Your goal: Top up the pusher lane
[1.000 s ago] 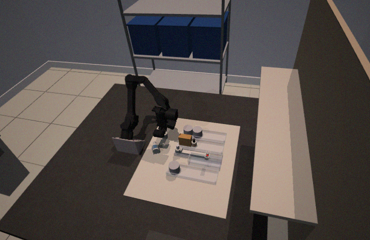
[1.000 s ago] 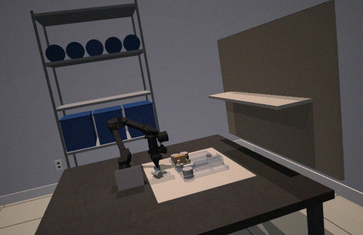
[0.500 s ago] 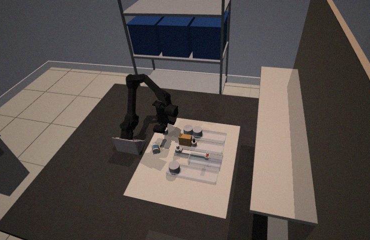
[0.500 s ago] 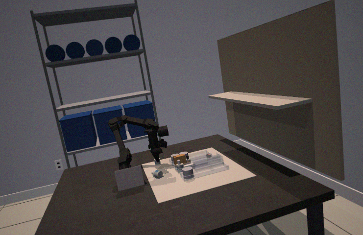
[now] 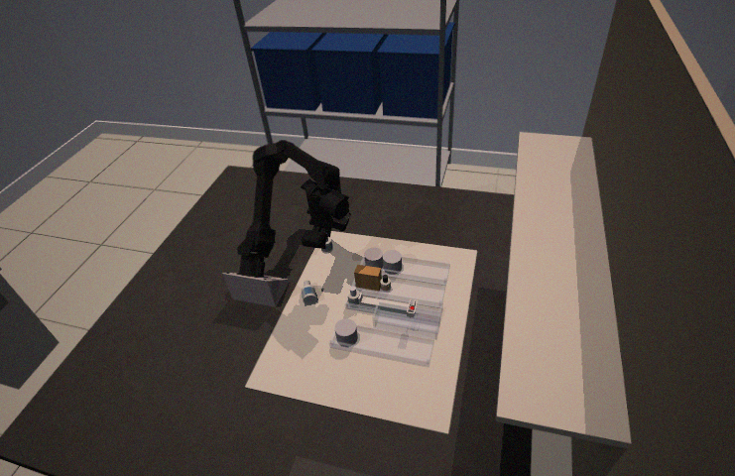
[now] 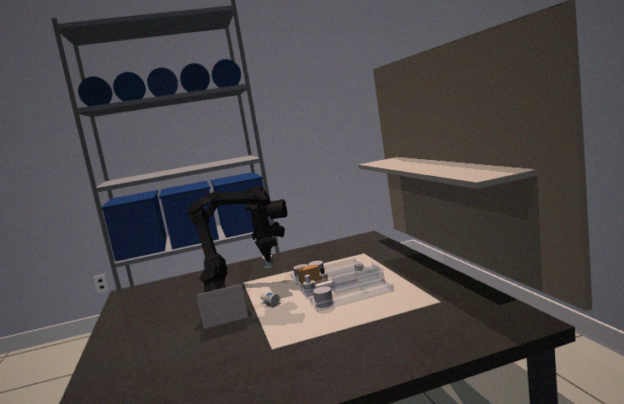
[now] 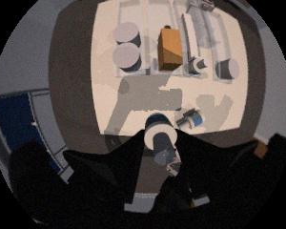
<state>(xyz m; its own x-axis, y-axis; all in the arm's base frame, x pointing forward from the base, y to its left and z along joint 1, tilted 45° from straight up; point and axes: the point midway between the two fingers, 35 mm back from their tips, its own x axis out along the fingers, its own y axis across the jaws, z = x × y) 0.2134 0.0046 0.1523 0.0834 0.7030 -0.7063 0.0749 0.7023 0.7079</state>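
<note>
Right now the box is 14 cm ahead of my gripper tip, 9 cm below it and 4 cm to the right of it. The rest, counted from my gripper tip: pusher plate 21 cm ahead, 16 cm to the right, 8 cm below; red mark 29 cm ahead, 17 cm to the right, 6 cm below; sprung lane 25 cm ahead, 16 cm to the right, 11 cm below.
</note>
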